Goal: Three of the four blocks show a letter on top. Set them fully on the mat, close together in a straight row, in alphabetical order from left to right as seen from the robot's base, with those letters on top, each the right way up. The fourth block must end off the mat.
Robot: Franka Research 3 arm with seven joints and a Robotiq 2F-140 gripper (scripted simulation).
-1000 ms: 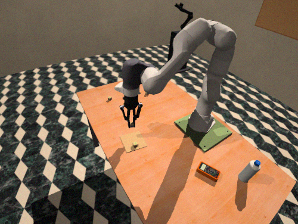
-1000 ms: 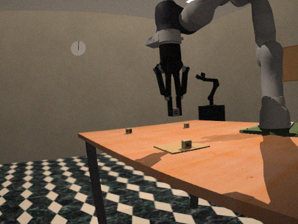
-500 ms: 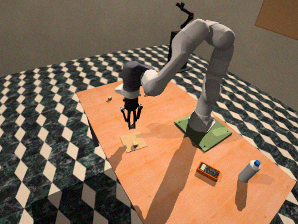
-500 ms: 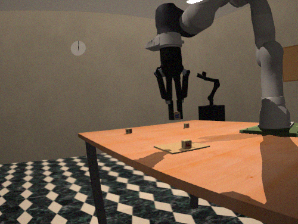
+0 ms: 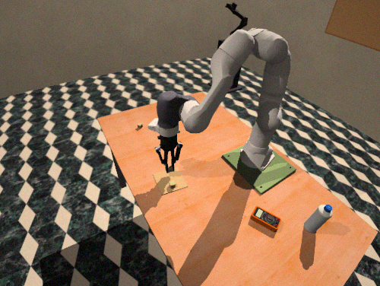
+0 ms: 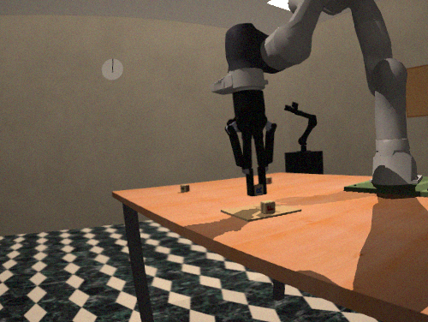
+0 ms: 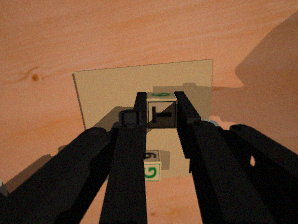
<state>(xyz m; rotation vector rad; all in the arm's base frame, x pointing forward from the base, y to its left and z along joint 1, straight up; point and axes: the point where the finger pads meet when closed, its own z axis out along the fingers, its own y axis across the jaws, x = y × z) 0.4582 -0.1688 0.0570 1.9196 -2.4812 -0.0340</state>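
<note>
Right now my hand is 6 cm above the tan mat, 3 cm to the right of it and 2 cm short of it. Round my hand: multimeter: 47 cm to the left, 22 cm behind, 5 cm below.
</note>
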